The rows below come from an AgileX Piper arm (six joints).
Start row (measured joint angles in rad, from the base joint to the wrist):
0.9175 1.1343 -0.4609 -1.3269 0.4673 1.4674
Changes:
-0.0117 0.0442 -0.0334 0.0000 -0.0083 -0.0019
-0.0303 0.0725 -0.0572 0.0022 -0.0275 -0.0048
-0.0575 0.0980 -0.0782 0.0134 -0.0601 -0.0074
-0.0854 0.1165 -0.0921 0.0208 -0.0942 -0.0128
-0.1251 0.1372 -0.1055 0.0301 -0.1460 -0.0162
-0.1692 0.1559 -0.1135 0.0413 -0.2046 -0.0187
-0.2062 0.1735 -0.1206 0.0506 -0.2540 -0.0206
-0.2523 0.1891 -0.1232 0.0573 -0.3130 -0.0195
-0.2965 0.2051 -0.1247 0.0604 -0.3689 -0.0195
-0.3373 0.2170 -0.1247 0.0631 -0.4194 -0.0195
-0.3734 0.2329 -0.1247 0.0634 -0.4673 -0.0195
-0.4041 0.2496 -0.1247 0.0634 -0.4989 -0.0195
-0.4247 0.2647 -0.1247 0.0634 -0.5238 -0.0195
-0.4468 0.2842 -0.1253 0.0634 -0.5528 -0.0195
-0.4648 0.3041 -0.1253 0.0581 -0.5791 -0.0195
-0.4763 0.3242 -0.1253 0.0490 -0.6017 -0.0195
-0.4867 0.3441 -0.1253 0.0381 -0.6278 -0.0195
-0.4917 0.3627 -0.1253 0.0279 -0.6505 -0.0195
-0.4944 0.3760 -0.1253 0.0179 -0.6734 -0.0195
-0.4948 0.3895 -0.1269 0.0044 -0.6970 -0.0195
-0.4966 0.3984 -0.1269 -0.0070 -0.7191 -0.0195
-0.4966 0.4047 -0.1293 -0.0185 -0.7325 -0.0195
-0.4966 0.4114 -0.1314 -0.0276 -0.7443 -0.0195
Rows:
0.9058 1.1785 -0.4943 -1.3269 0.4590 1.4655
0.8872 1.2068 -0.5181 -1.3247 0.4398 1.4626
0.8600 1.2323 -0.5391 -1.3135 0.4072 1.4600
0.8321 1.2508 -0.5530 -1.3061 0.3731 1.4546
0.7924 1.2715 -0.5664 -1.2968 0.3213 1.4512
0.7483 1.2902 -0.5744 -1.2856 0.2627 1.4487
0.7113 1.3078 -0.5815 -1.2763 0.2133 1.4468
0.6652 1.3234 -0.5841 -1.2696 0.1543 1.4479
0.6210 1.3394 -0.5856 -1.2665 0.0984 1.4479
0.5802 1.3513 -0.5856 -1.2638 0.0479 1.4479
0.5441 1.3672 -0.5856 -1.2635 0.0000 1.4479
0.5134 1.3839 -0.5856 -1.2635 -0.0316 1.4479
0.4928 1.3990 -0.5856 -1.2635 -0.0565 1.4479
0.4707 1.4185 -0.5862 -1.2635 -0.0855 1.4479
0.4527 1.4384 -0.5862 -1.2688 -0.1118 1.4479
0.4412 1.4585 -0.5862 -1.2779 -0.1344 1.4479
0.4308 1.4784 -0.5862 -1.2888 -0.1605 1.4479
0.4258 1.4970 -0.5862 -1.2990 -0.1832 1.4479
0.4231 1.5103 -0.5862 -1.3090 -0.2061 1.4479
0.4227 1.5238 -0.5878 -1.3225 -0.2297 1.4479
0.4209 1.5327 -0.5878 -1.3339 -0.2518 1.4479
0.4209 1.5390 -0.5902 -1.3454 -0.2652 1.4479
0.4209 1.5457 -0.5923 -1.3545 -0.2770 1.4479

